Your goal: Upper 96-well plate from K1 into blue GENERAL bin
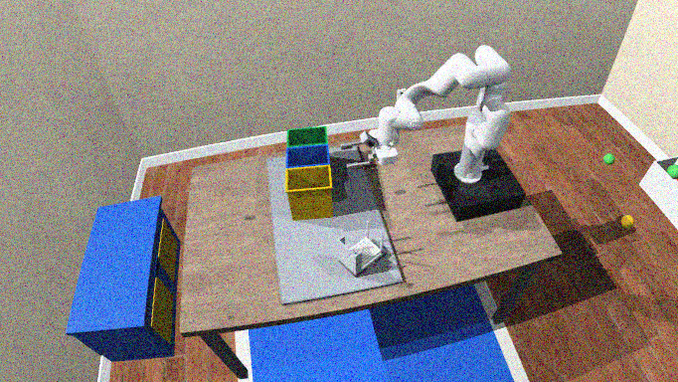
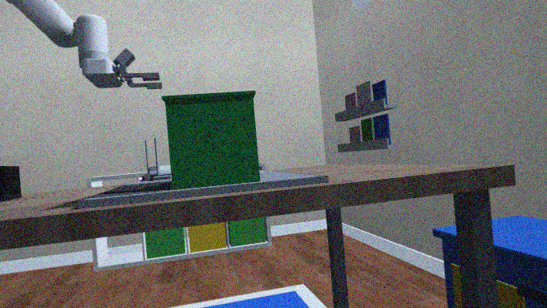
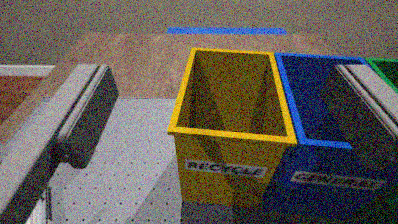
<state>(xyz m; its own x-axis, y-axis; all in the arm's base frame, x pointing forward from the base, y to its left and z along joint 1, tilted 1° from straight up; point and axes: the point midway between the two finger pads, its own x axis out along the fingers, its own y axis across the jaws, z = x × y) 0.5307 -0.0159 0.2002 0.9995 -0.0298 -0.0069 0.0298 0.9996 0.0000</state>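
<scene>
The white 96-well plate lies 30 mm ahead of my hand, 270 mm to the left of it and 250 mm below it. From my hand the other things lie so: blue bin: 140 mm ahead, 170 mm to the right, 200 mm below; then yellow bin: 160 mm ahead, 40 mm to the right, 200 mm below; then green bin: 120 mm ahead, 300 mm to the right, 200 mm below.
</scene>
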